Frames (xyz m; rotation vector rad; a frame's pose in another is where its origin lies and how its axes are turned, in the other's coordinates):
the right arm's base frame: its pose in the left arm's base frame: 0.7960 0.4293 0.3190 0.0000 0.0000 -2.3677
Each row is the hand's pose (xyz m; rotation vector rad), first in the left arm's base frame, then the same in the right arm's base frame.
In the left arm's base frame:
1: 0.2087 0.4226 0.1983 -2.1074 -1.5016 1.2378
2: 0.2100 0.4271 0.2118 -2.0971 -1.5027 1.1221
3: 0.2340 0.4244 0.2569 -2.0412 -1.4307 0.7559
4: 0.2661 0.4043 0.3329 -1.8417 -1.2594 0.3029
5: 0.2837 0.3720 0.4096 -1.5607 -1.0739 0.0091
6: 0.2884 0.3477 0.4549 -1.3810 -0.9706 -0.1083
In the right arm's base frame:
1: 0.4247 -0.4057 -0.1207 -0.5340 2.2588 -0.7464
2: 0.4206 -0.4080 -0.1072 -0.5580 2.3324 -0.7947
3: 0.4054 -0.3893 -0.0621 -0.5869 2.5714 -1.0039
4: 0.3965 -0.3525 0.0139 0.5754 -2.6623 1.3535
5: 0.4064 -0.3171 0.0906 0.4815 -2.1970 1.5022
6: 0.4201 -0.2964 0.1359 0.4448 -1.9376 1.5865

